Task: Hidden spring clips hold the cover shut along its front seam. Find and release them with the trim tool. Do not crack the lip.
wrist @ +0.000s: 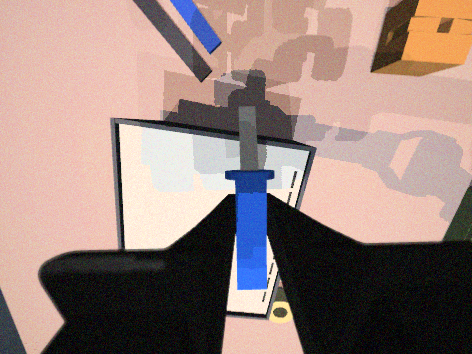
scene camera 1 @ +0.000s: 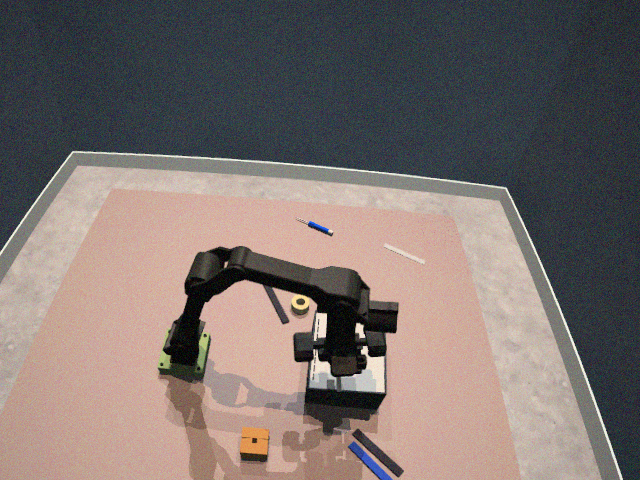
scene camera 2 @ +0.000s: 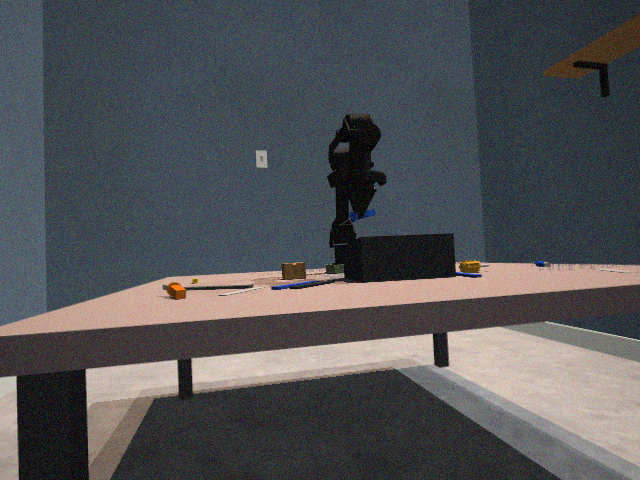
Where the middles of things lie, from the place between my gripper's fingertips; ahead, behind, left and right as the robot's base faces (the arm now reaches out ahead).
I see the cover [scene camera 1: 372, 378] 30 mm ahead of my hand, 80 mm to the left of it and 70 mm below it. Round my hand: blue trim tool [wrist: 250, 182] (right at my hand); orange block [scene camera 1: 254, 444] (160 mm behind, 150 mm to the right, 130 mm below).
